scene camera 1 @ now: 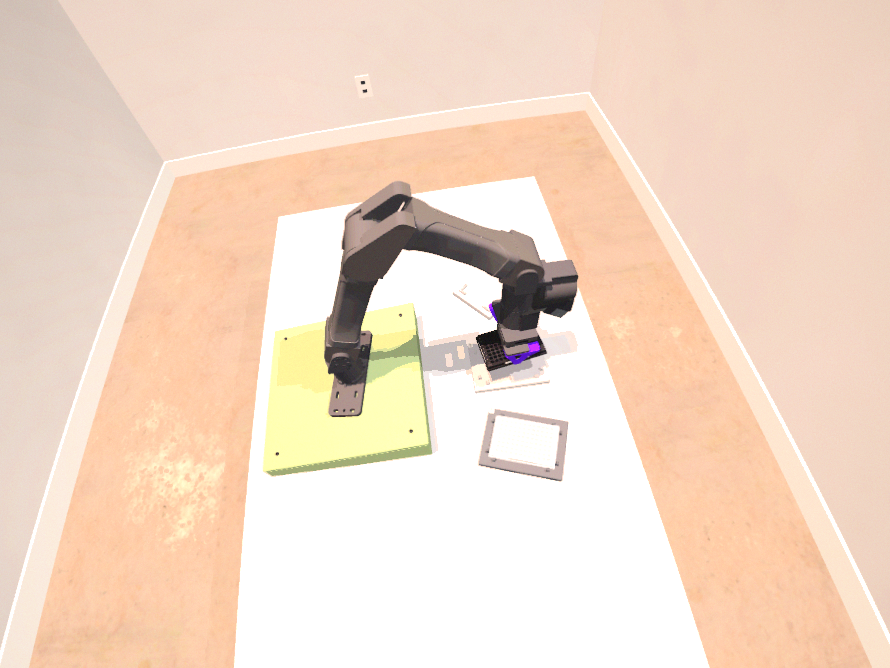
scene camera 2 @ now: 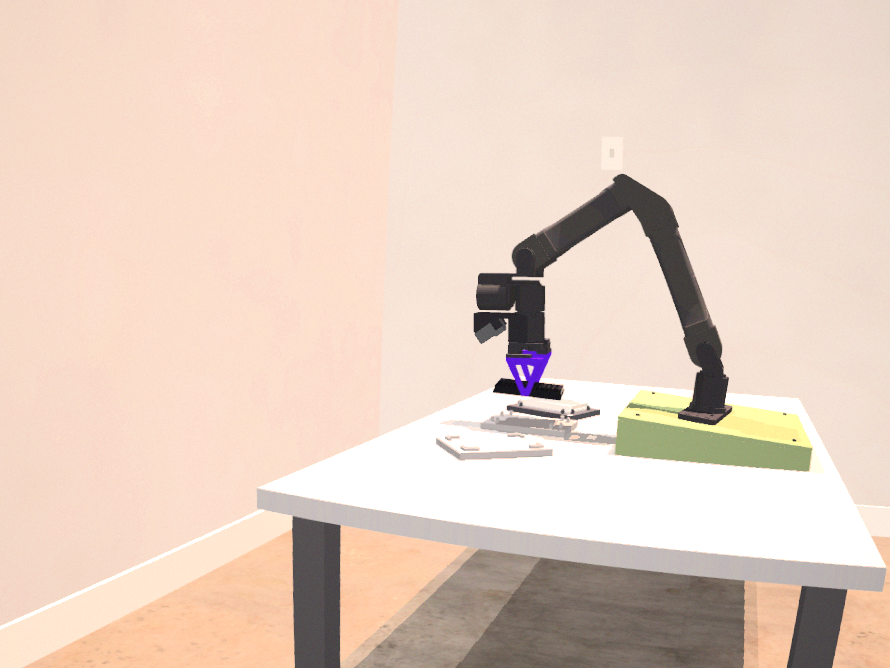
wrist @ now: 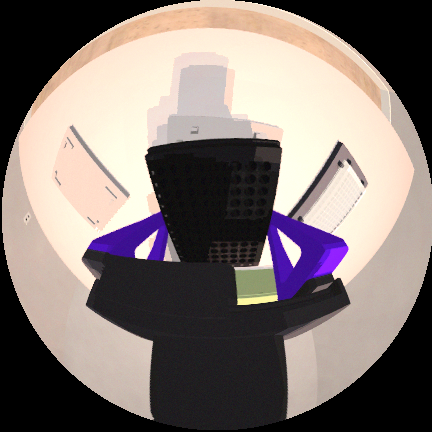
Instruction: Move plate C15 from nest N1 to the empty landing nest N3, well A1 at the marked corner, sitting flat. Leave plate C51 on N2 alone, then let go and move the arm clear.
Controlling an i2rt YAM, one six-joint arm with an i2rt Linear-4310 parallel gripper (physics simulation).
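The black plate (scene camera 1: 492, 350) (scene camera 2: 552, 390) (wrist: 215, 190), taken as C15, is clamped between the purple fingers of my gripper (scene camera 1: 507, 336) (scene camera 2: 526, 392) (wrist: 217, 214). It hangs roughly level above the pale middle nest (scene camera 1: 496, 383) (scene camera 2: 496, 424) (wrist: 270, 131), with a visible gap in scene camera 2. The white plate (scene camera 1: 523, 440) (scene camera 2: 549, 406) (wrist: 341, 194), taken as C51, sits in the dark grey nest (scene camera 1: 561, 449) (scene camera 2: 585, 412) (wrist: 327, 172). Another pale nest (scene camera 1: 474, 300) (scene camera 2: 496, 447) (wrist: 85, 175) holds no plate. Labels and the A1 corner mark cannot be read.
The arm's base stands on a yellow-green block (scene camera 1: 359, 449) (scene camera 2: 711, 449) on the white table (scene camera 1: 460, 575) (scene camera 2: 575, 510). The dark grey nest and the other pale nest lie on opposite sides of the middle nest.
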